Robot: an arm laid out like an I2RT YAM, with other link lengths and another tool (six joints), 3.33 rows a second.
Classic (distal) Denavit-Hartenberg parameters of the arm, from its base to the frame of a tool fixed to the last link. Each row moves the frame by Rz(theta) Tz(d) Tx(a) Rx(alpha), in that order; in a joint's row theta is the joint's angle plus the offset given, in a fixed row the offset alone. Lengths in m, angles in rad.
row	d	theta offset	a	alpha
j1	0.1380	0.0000	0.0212	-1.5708
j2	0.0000	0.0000	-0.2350	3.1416
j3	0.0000	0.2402	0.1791	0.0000
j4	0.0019	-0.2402	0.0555	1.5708
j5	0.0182	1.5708	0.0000	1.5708
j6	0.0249	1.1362	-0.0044	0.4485
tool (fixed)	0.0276	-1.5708	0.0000	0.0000
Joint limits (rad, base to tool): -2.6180..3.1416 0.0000..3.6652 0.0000..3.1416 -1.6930..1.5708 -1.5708..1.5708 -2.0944..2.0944
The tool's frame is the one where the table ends.
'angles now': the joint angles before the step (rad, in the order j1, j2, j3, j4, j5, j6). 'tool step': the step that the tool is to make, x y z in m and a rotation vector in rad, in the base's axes. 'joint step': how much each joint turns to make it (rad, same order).
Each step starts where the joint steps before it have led.
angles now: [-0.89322 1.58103 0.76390 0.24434 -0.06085 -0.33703]
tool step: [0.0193 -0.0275 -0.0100 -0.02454 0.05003 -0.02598]
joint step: [0.00003 0.16356 0.12585 0.02437 0.05153 -0.03126]
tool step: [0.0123 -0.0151 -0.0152 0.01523 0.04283 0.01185]
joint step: [-0.00001 0.11505 0.07414 0.00200 0.00381 -0.02633]
